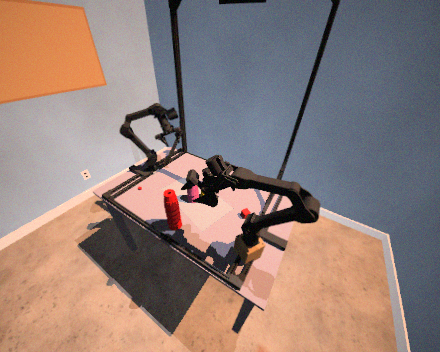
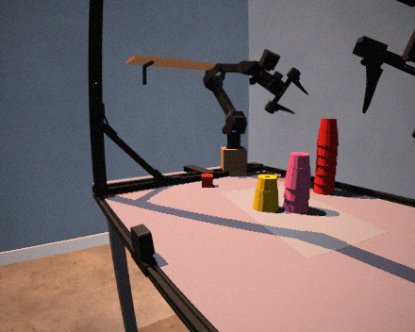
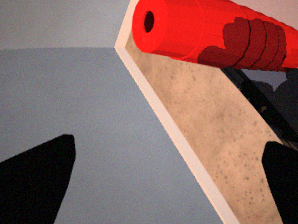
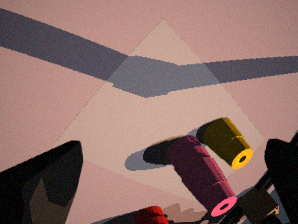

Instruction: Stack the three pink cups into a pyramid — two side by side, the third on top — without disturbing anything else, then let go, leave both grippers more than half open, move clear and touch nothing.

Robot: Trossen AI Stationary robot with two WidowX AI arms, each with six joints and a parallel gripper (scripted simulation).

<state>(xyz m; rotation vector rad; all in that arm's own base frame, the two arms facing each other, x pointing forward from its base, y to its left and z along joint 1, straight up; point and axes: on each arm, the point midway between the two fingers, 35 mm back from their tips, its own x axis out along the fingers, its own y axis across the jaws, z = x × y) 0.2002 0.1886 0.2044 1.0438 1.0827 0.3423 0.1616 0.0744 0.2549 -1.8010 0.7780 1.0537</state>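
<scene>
The pale mat is 32 cm to the left of my right hand, 27 cm below it and 7 cm ahead of it. From my right hand the other things lie so: red block: 64 cm to the left, 25 cm below, 6 cm behind; yellow cup: 36 cm to the left, 22 cm below, 1 cm ahead.
</scene>
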